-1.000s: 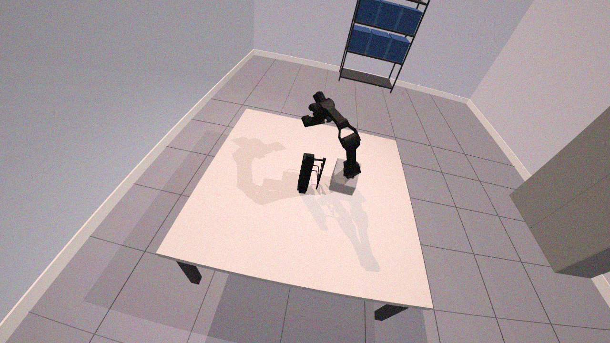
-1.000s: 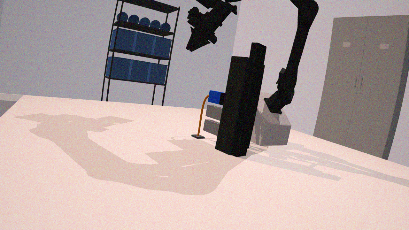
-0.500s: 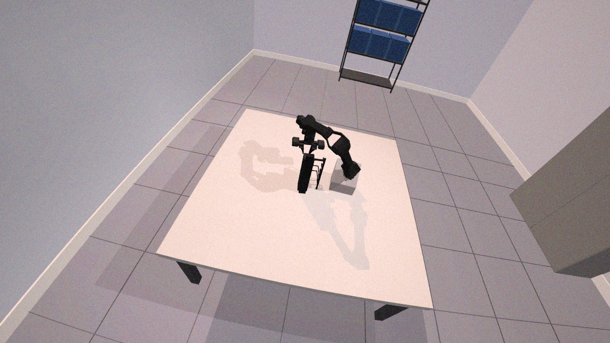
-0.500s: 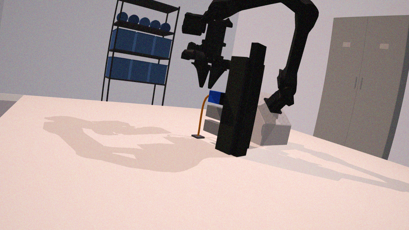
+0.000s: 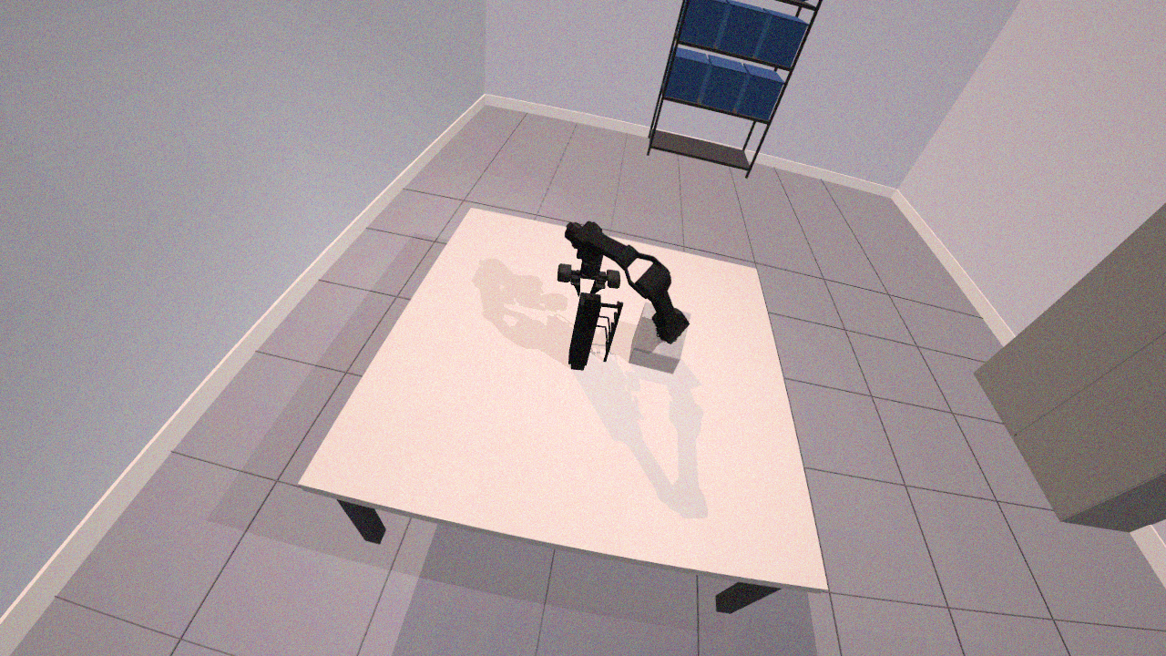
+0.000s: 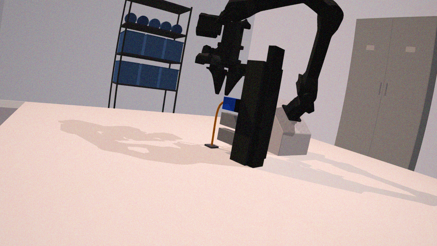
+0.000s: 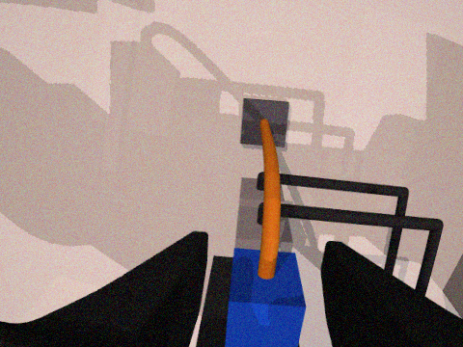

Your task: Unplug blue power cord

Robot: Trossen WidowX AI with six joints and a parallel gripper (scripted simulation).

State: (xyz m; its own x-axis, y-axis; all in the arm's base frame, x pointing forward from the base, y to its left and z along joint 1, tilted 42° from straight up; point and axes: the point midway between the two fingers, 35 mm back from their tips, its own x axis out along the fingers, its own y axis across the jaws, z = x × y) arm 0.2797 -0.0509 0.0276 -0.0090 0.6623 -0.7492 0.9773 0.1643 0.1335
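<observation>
Right now my gripper tip is 2 cm past the blue plug, 6 cm to the right of it and 1 cm above it. The rest, counted from my gripper tip: black power strip: 3 cm behind, 13 cm to the left, 3 cm below; dark pad: 1 cm to the right, 15 cm below.
</observation>
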